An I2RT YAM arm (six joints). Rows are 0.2 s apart.
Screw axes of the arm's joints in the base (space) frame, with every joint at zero. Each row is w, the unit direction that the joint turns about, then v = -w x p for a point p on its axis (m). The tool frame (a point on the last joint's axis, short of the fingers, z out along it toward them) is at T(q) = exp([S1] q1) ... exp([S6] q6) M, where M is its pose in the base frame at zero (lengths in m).
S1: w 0 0 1 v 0 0 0
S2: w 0 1 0 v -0.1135 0 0.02
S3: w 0 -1 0 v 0.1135 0 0.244
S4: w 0 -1 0 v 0.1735 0 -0.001
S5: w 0 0 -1 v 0 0.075 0
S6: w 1 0 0 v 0 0.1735 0
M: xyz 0.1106 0 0.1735 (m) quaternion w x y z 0.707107 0 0.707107 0
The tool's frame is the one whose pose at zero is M.
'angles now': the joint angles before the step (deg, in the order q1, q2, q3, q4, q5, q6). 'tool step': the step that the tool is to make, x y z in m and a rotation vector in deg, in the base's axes. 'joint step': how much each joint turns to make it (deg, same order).
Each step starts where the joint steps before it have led.
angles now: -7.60 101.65 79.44 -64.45 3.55 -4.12
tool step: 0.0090 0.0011 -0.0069 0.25 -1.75 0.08
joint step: 0.34 1.44 0.13 3.00 -0.45 0.29
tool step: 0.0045 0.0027 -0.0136 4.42 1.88 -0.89
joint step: 0.12 2.42 0.00 -0.02 -4.07 1.28
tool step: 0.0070 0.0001 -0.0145 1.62 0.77 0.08
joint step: 0.00 2.59 0.02 1.61 -1.51 -0.02
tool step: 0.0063 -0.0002 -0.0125 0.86 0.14 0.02
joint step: 0.01 2.15 -0.03 1.94 -0.84 0.01
